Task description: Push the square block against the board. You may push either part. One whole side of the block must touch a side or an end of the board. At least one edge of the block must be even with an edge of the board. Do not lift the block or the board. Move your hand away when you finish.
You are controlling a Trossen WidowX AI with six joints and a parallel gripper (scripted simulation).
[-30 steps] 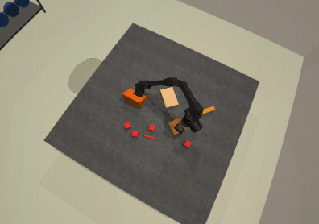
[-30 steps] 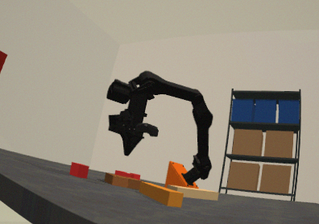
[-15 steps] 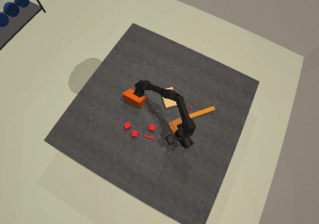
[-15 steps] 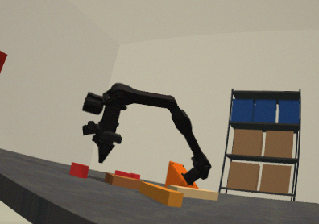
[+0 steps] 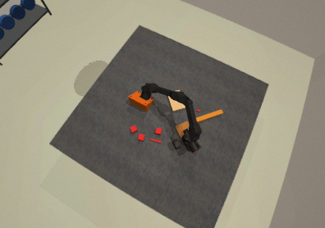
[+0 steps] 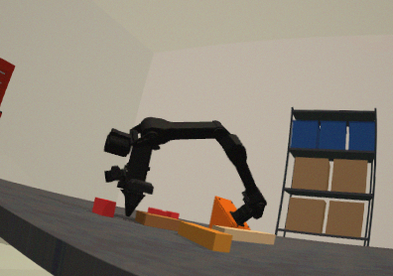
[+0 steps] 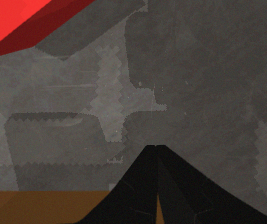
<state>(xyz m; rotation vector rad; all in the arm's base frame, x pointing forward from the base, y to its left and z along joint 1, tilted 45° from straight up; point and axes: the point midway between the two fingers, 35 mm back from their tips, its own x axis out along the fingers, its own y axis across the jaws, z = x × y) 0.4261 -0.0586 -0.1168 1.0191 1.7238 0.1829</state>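
Now: the square block 4 cm behind my gripper tip, 7 cm to the left of it and 1 cm above it. From my gripper tip the other things lie so: thin red strip 18 cm behind, 10 cm to the right; orange board 6 cm ahead, 27 cm to the left, 1 cm above.
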